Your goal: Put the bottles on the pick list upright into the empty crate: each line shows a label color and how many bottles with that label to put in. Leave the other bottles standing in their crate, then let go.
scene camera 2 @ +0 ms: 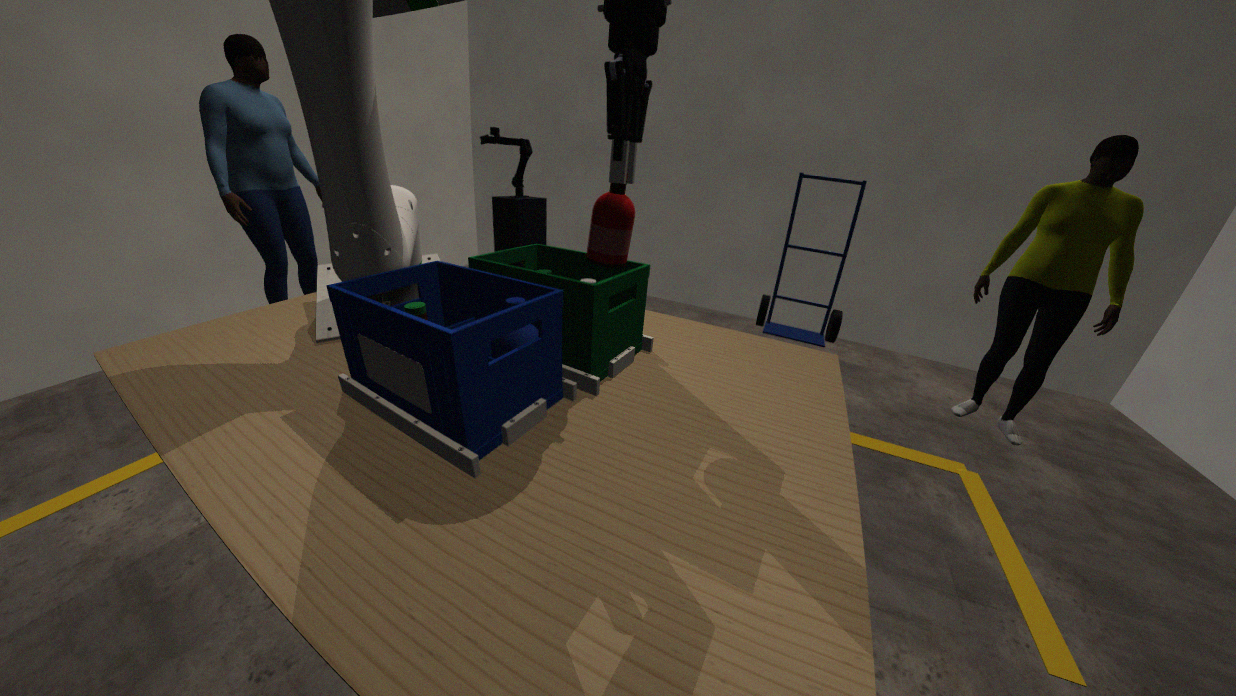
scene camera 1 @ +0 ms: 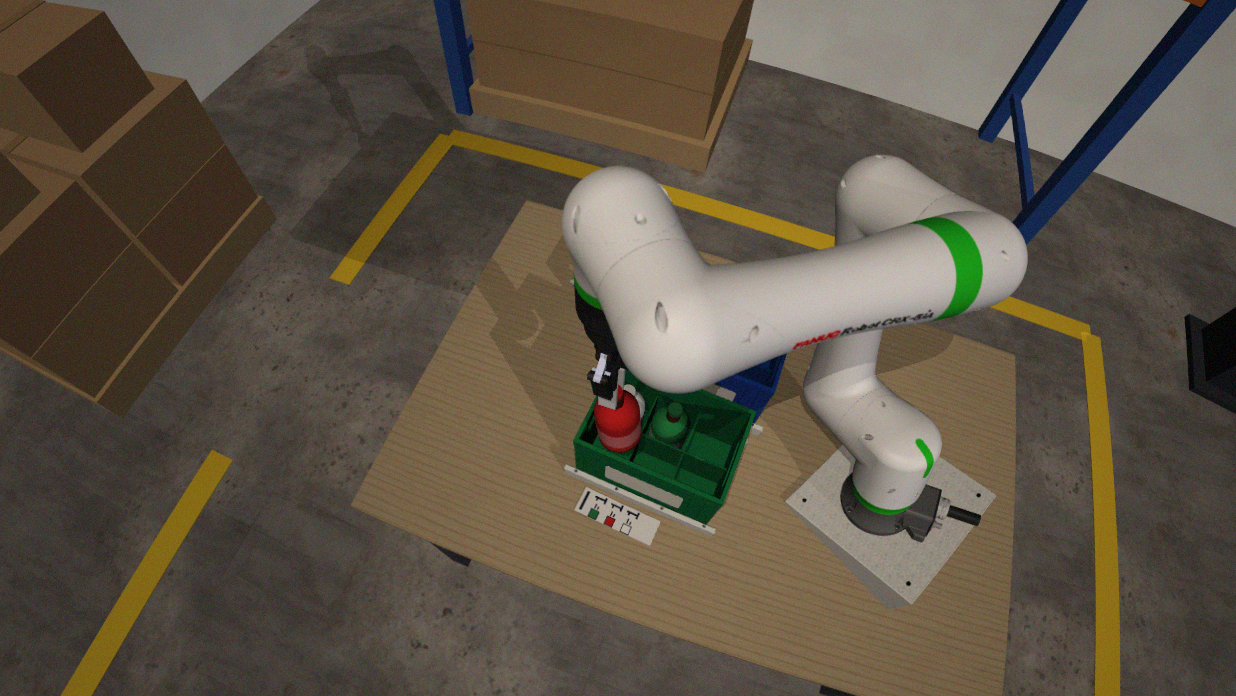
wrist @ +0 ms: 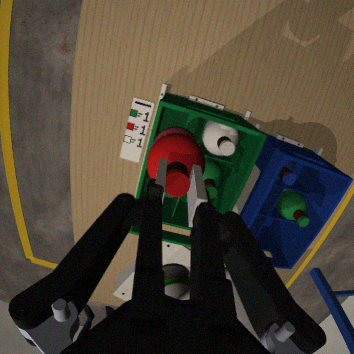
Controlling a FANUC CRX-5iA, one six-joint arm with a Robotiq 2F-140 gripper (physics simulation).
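Where they show: gripper, between the fingertips: (scene camera 2: 621, 183) (scene camera 1: 611, 395) (wrist: 176, 173); arm's base, origin of its link: (scene camera 2: 396, 291) (scene camera 1: 878, 501) (wrist: 169, 280).
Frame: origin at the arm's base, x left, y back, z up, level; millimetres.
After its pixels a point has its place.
Note:
My gripper (scene camera 1: 608, 394) @[x 163, y -517, z 267 mm] (scene camera 2: 621, 178) @[x 163, y -517, z 267 mm] (wrist: 176, 173) @[x 163, y -517, z 267 mm] is shut on the neck of a red bottle (scene camera 1: 617, 423) @[x 188, y -492, z 238 mm] (scene camera 2: 611, 229) @[x 131, y -525, z 193 mm] (wrist: 175, 150) @[x 170, y -531, z 242 mm], which hangs slightly tilted over the green crate's front left corner, its base near rim height. In the green crate (scene camera 1: 596, 453) @[x 208, y -517, z 116 mm] (scene camera 2: 622, 328) @[x 123, y -566, z 29 mm] (wrist: 172, 100) @[x 190, y -562, z 84 mm] stand a white bottle (scene camera 2: 588, 280) @[x 75, y -524, z 116 mm] (wrist: 218, 137) @[x 87, y -529, z 81 mm] and a green bottle (scene camera 1: 668, 425) @[x 85, y -433, z 78 mm] (wrist: 212, 172) @[x 66, y -457, z 75 mm]. The blue crate (scene camera 1: 761, 389) @[x -43, y -308, z 122 mm] (scene camera 2: 518, 380) @[x -116, y -565, z 30 mm] holds a green bottle (scene camera 2: 415, 306) @[x -174, y -441, z 116 mm] (wrist: 291, 205) @[x -150, y -446, z 74 mm] and a blue-capped bottle (scene camera 2: 516, 302) @[x -78, y -524, z 116 mm] (wrist: 288, 176) @[x -65, y -519, z 116 mm]. The pick list (scene camera 1: 618, 516) @[x 249, y -444, z -45 mm] (wrist: 136, 131) @[x 247, y -447, z -45 mm] shows green 1, red 1, white 1.
The blue crate stands beside the green one, and metal strips (scene camera 1: 640, 499) (scene camera 2: 406, 423) edge both on the wooden table (scene camera 1: 484, 432) @[x 229, y -765, z -47 mm] (scene camera 2: 691, 536) @[x -132, y -828, z -47 mm]. The arm's base plate (scene camera 1: 916, 553) @[x 79, y 89, z 35 mm] is right of the green crate. Two people and a hand truck (scene camera 2: 819, 252) are beyond the table.

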